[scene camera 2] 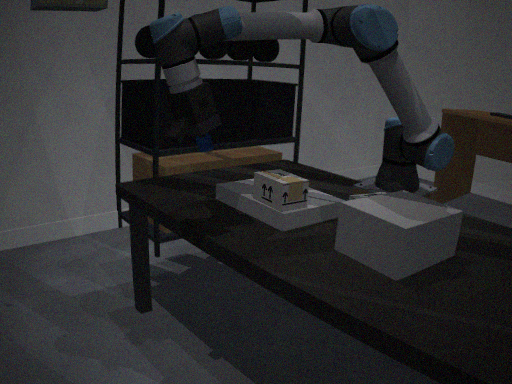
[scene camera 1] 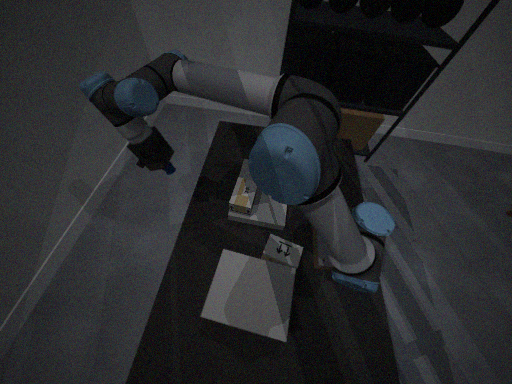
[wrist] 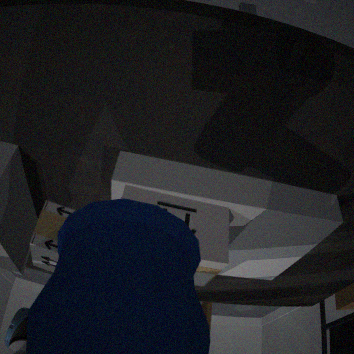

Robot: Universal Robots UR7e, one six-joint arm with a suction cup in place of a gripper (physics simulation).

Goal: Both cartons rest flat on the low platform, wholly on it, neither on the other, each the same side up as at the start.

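Frame: origin at the arm's base, x right, y ahead, z up, level; metres.
Seen in the pictures: hand, its tool point: (scene camera 2: 206, 148) (scene camera 1: 171, 171) (wrist: 126, 258); arm's base, origin of its link: (scene camera 2: 397, 185).
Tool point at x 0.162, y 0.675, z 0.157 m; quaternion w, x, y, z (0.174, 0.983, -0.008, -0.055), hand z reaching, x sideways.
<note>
Offsets run from my tool point to a thing's top centre. Level surfaces: height alone.
A white carton with tan tape and black arrows (scene camera 1: 243, 195) (scene camera 2: 282, 190) (wrist: 212, 225) rests on the low pale platform @(dx +0.066, dy -0.341, dz -0.176 m) (scene camera 1: 265, 218) (scene camera 2: 300, 220) (wrist: 200, 172), tape side up, its side arrows pointing up. A second carton @(dx -0.219, dy -0.418, dz -0.135 m) (scene camera 1: 283, 250) (wrist: 47, 225) lies on the table between the platform and a taller pale block, an arrow-marked face up; it is hidden in scene camera 2. My gripper, a blue suction cup (scene camera 1: 170, 169) (scene camera 2: 204, 143) (wrist: 130, 240), is open, holding nothing. It hangs in the air, apart from both cartons, and hides part of each in the wrist view.
The taller pale block @(dx -0.359, dy -0.307, dz -0.104 m) (scene camera 1: 250, 295) (scene camera 2: 395, 240) (wrist: 12, 200) stands close beside the second carton on the dark table @(dz -0.224 m) (scene camera 1: 170, 320) (scene camera 2: 300, 255). A black rack (scene camera 1: 404, 115) (scene camera 2: 119, 100) stands beyond the table's far end, with brown boxes (scene camera 1: 360, 125) (scene camera 2: 200, 162) low down.
</note>
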